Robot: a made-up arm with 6 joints.
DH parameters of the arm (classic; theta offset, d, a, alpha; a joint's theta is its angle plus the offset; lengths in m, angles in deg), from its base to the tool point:
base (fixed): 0 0.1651 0 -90
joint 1: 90 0.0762 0.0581 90
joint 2: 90 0.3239 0.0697 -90
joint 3: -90 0.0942 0.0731 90
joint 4: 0 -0.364 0.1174 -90
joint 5: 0 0.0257 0.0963 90
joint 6: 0 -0.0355 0.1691 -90
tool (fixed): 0 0.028 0 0
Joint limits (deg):
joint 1: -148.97..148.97
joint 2: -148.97..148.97
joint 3: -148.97..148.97
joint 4: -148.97..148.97
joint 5: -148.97..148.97
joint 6: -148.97..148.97
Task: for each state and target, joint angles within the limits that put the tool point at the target. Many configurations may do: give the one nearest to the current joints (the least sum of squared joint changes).
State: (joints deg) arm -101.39 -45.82 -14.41 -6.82 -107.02 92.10
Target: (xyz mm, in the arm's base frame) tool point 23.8 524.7 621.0
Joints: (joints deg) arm -96.51 -45.05 2.70 9.82 -117.17 77.21
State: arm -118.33 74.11 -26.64 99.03 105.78 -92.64
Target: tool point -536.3 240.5 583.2
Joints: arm -102.15 53.46 1.78 96.68 115.58 -105.54
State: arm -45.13 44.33 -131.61 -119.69 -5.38 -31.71
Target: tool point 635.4 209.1 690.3
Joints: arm -50.90 46.27 -117.40 -127.82 12.57 -30.54
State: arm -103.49 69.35 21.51 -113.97 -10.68 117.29
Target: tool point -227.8 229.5 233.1
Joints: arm -72.76 77.36 64.87 -140.53 -9.60 124.62
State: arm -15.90 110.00 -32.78 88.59 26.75 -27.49
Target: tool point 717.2 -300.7 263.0
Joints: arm 28.38 78.89 -31.30 100.13 4.78 -32.47
